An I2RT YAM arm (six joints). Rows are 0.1 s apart.
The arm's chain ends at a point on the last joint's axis. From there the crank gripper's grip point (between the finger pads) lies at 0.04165 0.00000 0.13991 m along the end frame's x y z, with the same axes.
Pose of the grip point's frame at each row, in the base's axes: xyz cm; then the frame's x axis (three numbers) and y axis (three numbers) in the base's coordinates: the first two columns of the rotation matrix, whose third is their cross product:
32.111 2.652 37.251 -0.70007 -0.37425 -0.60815 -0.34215 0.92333 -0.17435
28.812 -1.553 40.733 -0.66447 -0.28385 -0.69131 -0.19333 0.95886 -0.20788
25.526 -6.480 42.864 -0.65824 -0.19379 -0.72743 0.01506 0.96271 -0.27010
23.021 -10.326 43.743 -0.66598 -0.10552 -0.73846 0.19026 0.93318 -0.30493
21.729 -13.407 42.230 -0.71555 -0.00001 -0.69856 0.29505 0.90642 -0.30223
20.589 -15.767 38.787 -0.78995 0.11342 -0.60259 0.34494 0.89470 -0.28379
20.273 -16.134 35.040 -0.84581 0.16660 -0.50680 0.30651 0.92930 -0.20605
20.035 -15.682 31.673 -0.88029 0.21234 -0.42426 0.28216 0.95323 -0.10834
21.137 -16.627 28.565 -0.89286 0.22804 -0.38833 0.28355 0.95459 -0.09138
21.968 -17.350 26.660 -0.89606 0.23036 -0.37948 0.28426 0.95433 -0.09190
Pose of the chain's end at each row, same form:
26.258 3.007 50.619 -0.70007 -0.37425 -0.60815 -0.34215 0.92333 -0.17435
21.480 -0.308 53.294 -0.66447 -0.28385 -0.69131 -0.19333 0.95886 -0.20788
17.737 -3.032 54.719 -0.65824 -0.19379 -0.72743 0.01506 0.96271 -0.27010
15.703 -5.080 55.233 -0.66598 -0.10552 -0.73846 0.19026 0.93318 -0.30493
15.850 -7.498 54.214 -0.71555 -0.00001 -0.69856 0.29505 0.90642 -0.30223
16.786 -10.195 51.733 -0.78995 0.11342 -0.60259 0.34494 0.89470 -0.28379
17.687 -12.216 48.862 -0.84581 0.16660 -0.50680 0.30651 0.92930 -0.20605
18.365 -13.557 46.018 -0.88029 0.21234 -0.42426 0.28216 0.95323 -0.10834
19.961 -14.895 43.012 -0.89286 0.22804 -0.38833 0.28355 0.95459 -0.09138
20.929 -15.648 41.121 -0.89606 0.23036 -0.37948 0.28426 0.95433 -0.09190

